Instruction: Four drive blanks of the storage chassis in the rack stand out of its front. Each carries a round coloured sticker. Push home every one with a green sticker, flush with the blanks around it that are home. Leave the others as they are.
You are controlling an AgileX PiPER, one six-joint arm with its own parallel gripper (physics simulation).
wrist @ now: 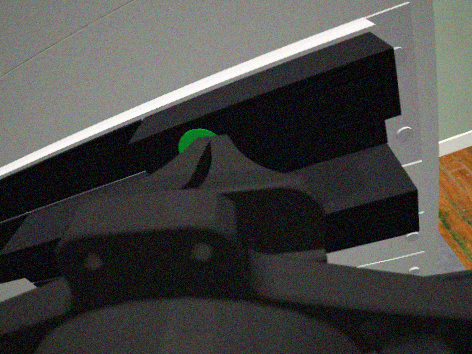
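Note:
A dark drive blank (310, 110) in the upper row stands out of the chassis front, and its top face shows. Its round green sticker (192, 138) is partly hidden behind my fingertips. My gripper (215, 157) is shut and empty, with its tips at the sticker's lower right; whether they touch the blank I cannot tell. Below, another dark blank (372, 217) shows its top and front faces at the right, with no sticker on the part in view. At the lower left, part of a further dark blank (42, 225) shows beside the gripper body, which hides much of the lower row.
A grey panel (90, 55) with a bright front edge lies above the upper row. The rack's grey post (422, 125) with round studs runs down the right side. Beyond it are a pale green wall (455, 75) and a brown wooden floor (459, 175).

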